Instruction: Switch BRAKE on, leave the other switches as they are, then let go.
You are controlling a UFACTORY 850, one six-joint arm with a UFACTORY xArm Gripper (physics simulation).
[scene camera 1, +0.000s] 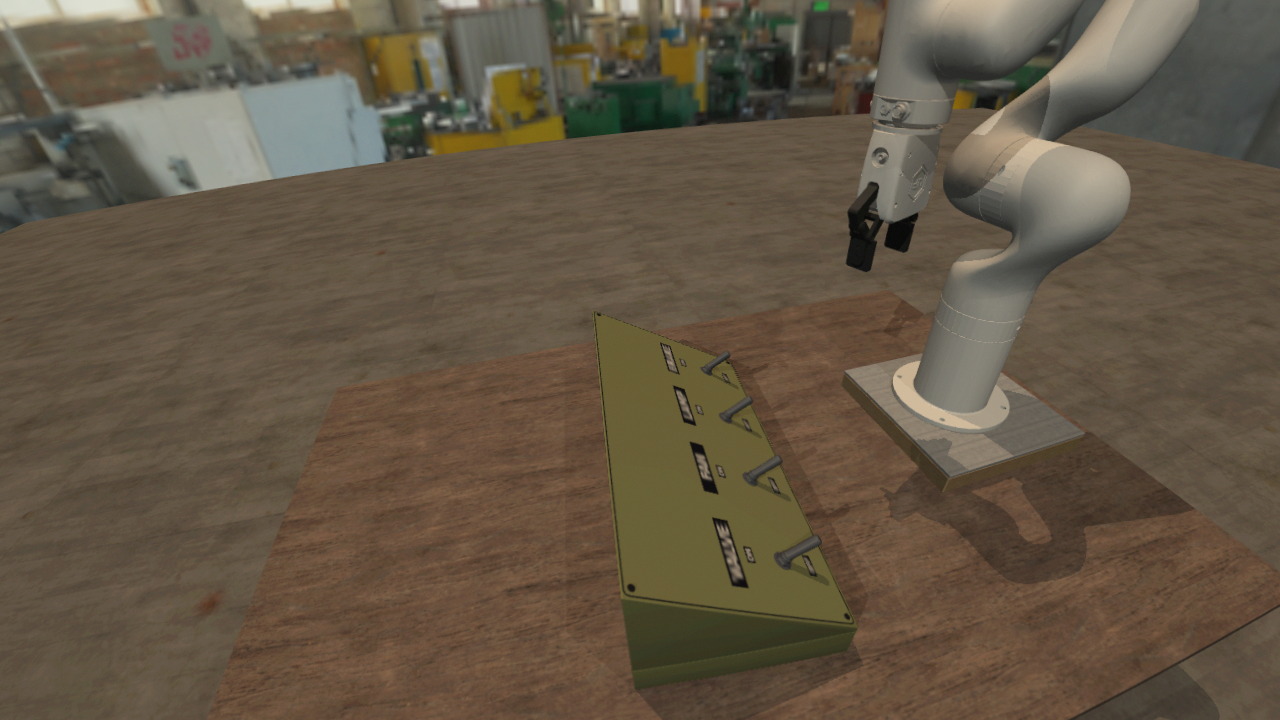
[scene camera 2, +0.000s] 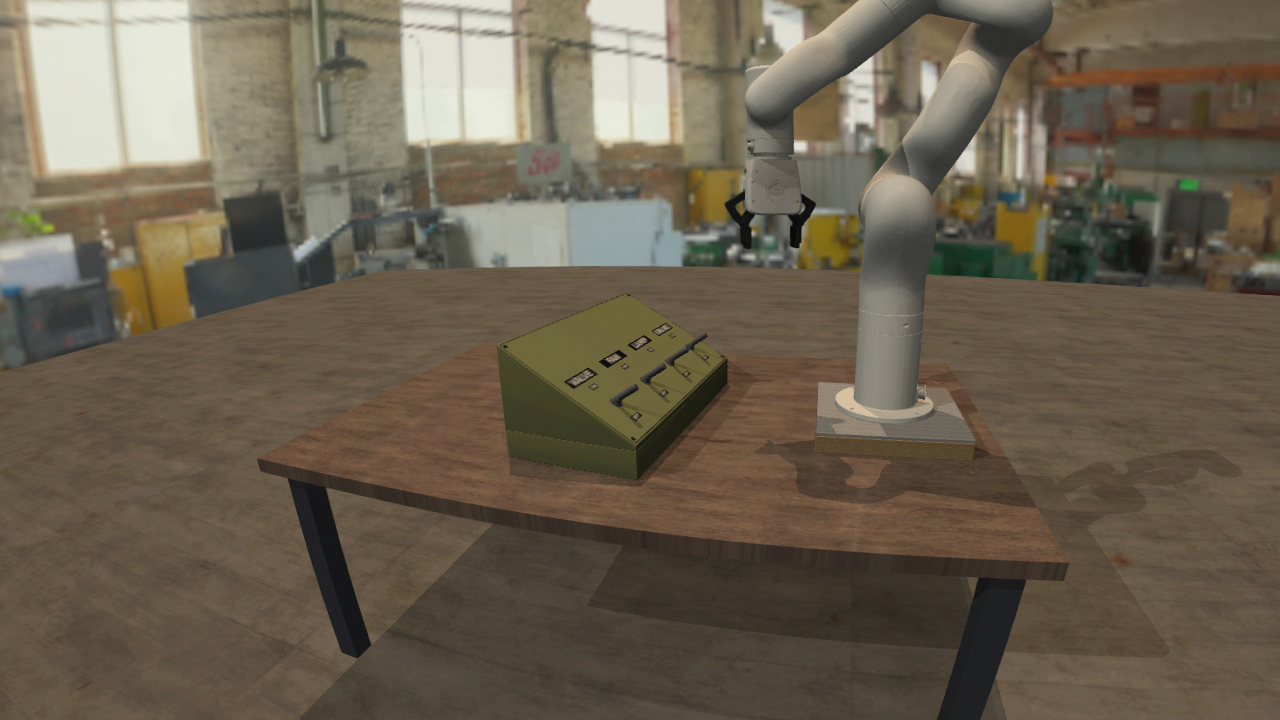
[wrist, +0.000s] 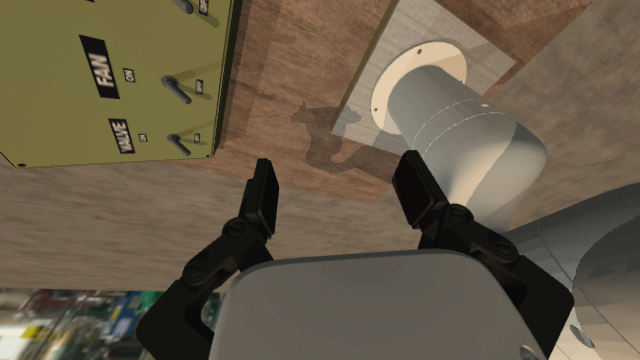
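Observation:
The olive sloped switch box (scene camera 1: 648, 501) (scene camera 2: 568, 340) (wrist: 45, 100) carries a row of grey levers. The BRAKE lever (scene camera 1: 716, 362) (scene camera 2: 696, 341) is at the far end, leaning toward its OFF side; it does not show in the wrist view. The LAMP lever (scene camera 1: 735, 410), FAN lever (scene camera 1: 762, 471) (wrist: 177, 90) and VALVE lever (scene camera 1: 796, 552) (scene camera 2: 623, 394) (wrist: 179, 144) also lean toward OFF. My gripper (scene camera 1: 880, 250) (scene camera 2: 770, 243) (wrist: 336, 169) is open and empty, pointing down, well above the table and away from the levers, beyond the box's far end.
The box stands on the brown wooden table (scene camera 1: 429, 501) (scene camera 2: 751, 510). The arm's base plate (scene camera 1: 962, 456) (scene camera 2: 895, 438) (wrist: 362, 107) sits on the levers' side of the box. A gap of table lies between them.

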